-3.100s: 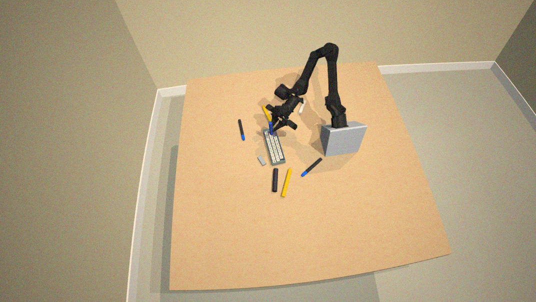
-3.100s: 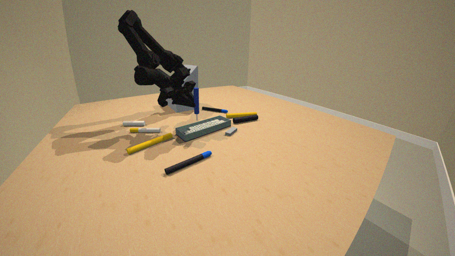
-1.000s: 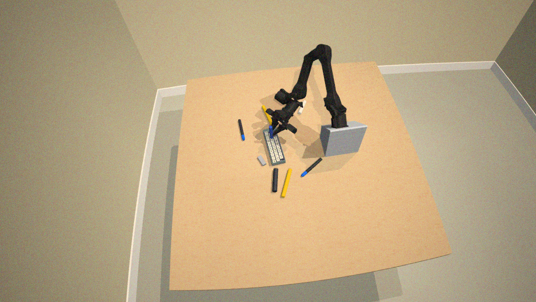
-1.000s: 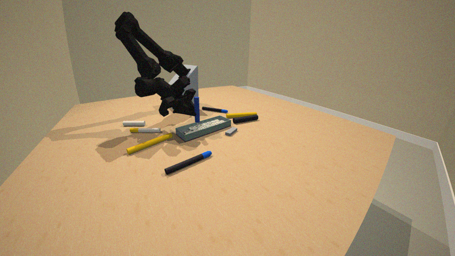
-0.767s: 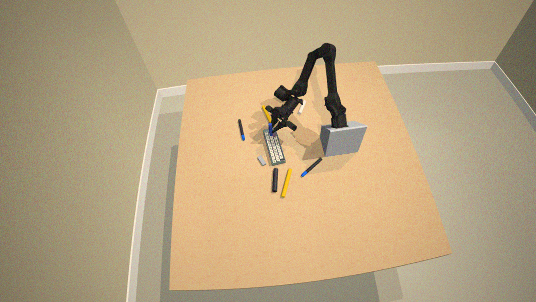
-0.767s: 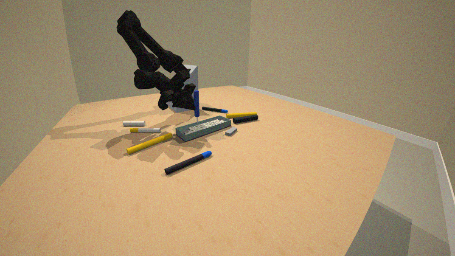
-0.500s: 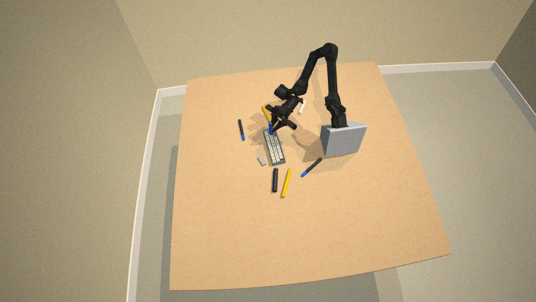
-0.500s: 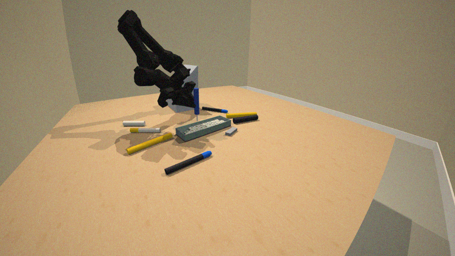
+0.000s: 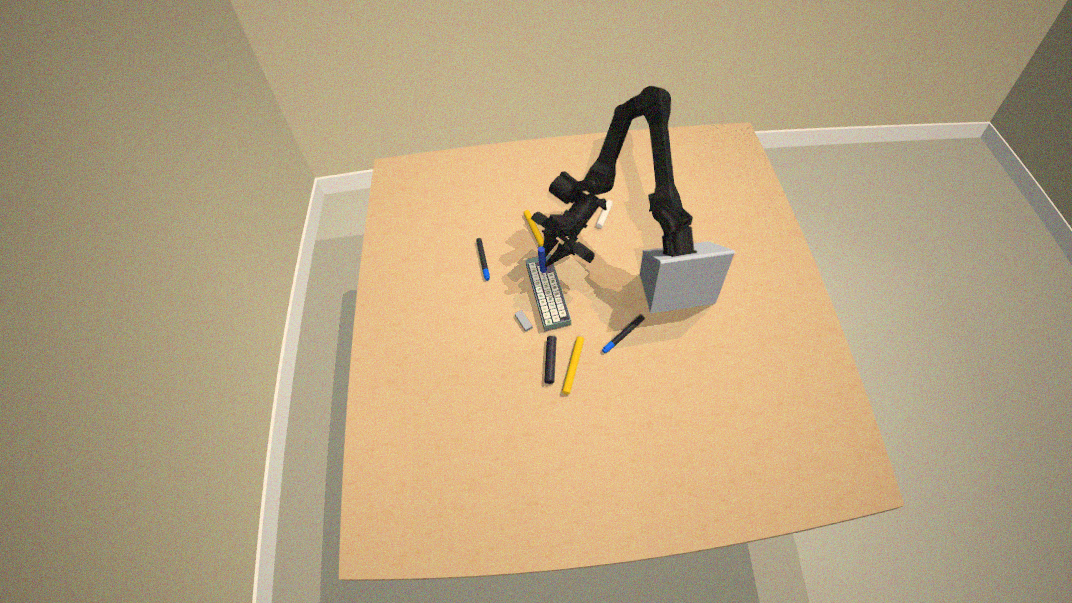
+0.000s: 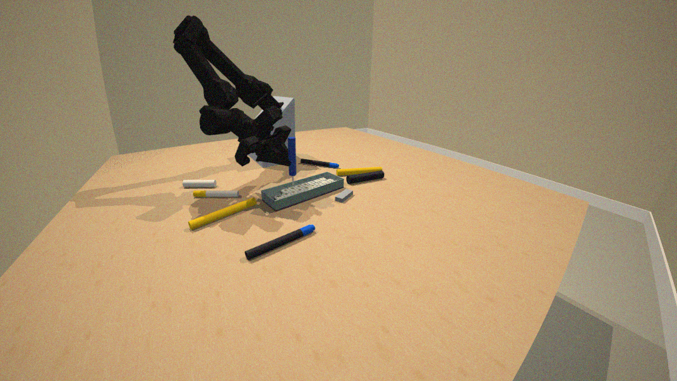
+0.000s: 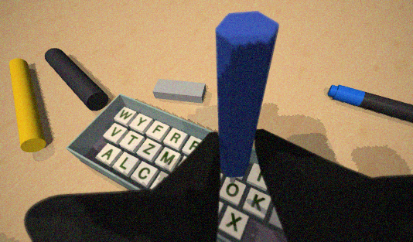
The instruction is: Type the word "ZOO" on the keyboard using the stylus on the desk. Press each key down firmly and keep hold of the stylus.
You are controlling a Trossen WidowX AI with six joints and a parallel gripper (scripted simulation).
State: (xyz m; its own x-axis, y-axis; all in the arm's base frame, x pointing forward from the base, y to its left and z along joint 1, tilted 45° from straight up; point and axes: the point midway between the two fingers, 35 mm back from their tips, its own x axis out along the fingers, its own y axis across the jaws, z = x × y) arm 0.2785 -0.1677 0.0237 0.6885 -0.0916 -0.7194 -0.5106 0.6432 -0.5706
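Right now the O key is 80 mm below my gripper tip. From my gripper tip the other things lie so: grey block 80 mm ahead, 100 mm to the left, 90 mm below; K key 20 mm to the right, 80 mm below; blue hexagonal stylus 20 mm below.
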